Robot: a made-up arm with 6 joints. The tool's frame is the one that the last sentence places.
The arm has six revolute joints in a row. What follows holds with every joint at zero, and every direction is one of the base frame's. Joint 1 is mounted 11.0 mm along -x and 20.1 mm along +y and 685.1 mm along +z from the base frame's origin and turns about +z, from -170.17 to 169.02 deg. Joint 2 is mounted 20.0 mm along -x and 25.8 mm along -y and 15.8 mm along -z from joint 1 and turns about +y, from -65.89 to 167.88 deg. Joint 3 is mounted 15.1 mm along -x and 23.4 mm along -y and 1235.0 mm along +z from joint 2 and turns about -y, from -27.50 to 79.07 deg. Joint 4 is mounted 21.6 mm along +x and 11.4 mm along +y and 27.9 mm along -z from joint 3 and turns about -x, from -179.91 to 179.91 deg. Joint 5 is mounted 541.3 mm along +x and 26.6 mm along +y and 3.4 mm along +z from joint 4 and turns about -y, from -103.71 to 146.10 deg. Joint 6 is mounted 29.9 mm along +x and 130.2 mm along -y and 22.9 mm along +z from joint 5 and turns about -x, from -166.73 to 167.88 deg. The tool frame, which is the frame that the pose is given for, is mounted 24.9 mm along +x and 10.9 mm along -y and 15.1 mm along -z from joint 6; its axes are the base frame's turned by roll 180.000, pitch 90.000 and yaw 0.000 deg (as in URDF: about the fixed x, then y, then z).
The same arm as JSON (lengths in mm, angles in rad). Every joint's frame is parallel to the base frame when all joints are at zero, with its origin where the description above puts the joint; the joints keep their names.
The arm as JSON. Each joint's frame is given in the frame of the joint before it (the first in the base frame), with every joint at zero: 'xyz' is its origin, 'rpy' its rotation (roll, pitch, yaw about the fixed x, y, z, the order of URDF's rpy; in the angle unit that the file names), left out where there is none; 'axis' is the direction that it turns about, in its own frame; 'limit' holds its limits. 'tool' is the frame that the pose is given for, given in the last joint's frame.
{
  "units": {
    "length": "mm",
    "angle": "rad"
  },
  "joints": [
    {
      "name": "joint 1",
      "type": "revolute",
      "origin": {
        "xyz": [
          -11.0,
          20.1,
          685.1
        ]
      },
      "axis": [
        0.0,
        0.0,
        1.0
      ],
      "limit": {
        "lower": -2.97,
        "upper": 2.95
      }
    },
    {
      "name": "joint 2",
      "type": "revolute",
      "origin": {
        "xyz": [
          -20.0,
          -25.8,
          -15.8
        ]
      },
      "axis": [
        0.0,
        1.0,
        0.0
      ],
      "limit": {
        "lower": -1.15,
        "upper": 2.9301
      }
    },
    {
      "name": "joint 3",
      "type": "revolute",
      "origin": {
        "xyz": [
          -15.1,
          -23.4,
          1235.0
        ]
      },
      "axis": [
        0.0,
        -1.0,
        0.0
      ],
      "limit": {
        "lower": -0.48,
        "upper": 1.38
      }
    },
    {
      "name": "joint 4",
      "type": "revolute",
      "origin": {
        "xyz": [
          21.6,
          11.4,
          -27.9
        ]
      },
      "axis": [
        -1.0,
        0.0,
        0.0
      ],
      "limit": {
        "lower": -3.14,
        "upper": 3.14
      }
    },
    {
      "name": "joint 5",
      "type": "revolute",
      "origin": {
        "xyz": [
          541.3,
          26.6,
          3.4
        ]
      },
      "axis": [
        0.0,
        -1.0,
        0.0
      ],
      "limit": {
        "lower": -1.8101,
        "upper": 2.5499
      }
    },
    {
      "name": "joint 6",
      "type": "revolute",
      "origin": {
        "xyz": [
          29.9,
          -130.2,
          22.9
        ]
      },
      "axis": [
        -1.0,
        0.0,
        0.0
      ],
      "limit": {
        "lower": -2.91,
        "upper": 2.9301
      }
    }
  ],
  "tool": {
    "origin": {
      "xyz": [
        24.9,
        -10.9,
        -15.1
      ],
      "rpy": [
        3.1416,
        1.5708,
        0.0
      ]
    }
  }
}

